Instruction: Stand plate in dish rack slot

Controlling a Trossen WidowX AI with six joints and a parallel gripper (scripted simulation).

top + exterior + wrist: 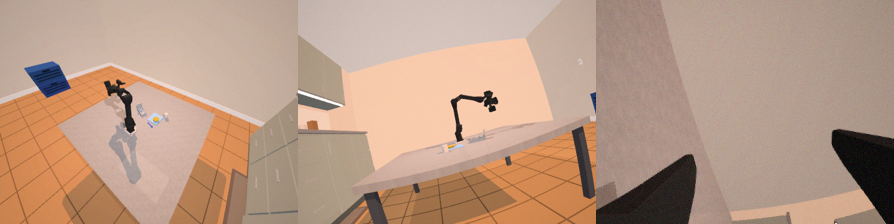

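My gripper tip is 5 cm short of the yellow-orange plate, 43 cm to the left of it and 26 cm above it. Round my gripper tip: grey dish rack 4 cm ahead, 21 cm to the right, 26 cm below; then blue spoon 5 cm behind, 43 cm to the right, 28 cm below; then light blue placemat 6 cm ahead, 41 cm to the right, 28 cm below.
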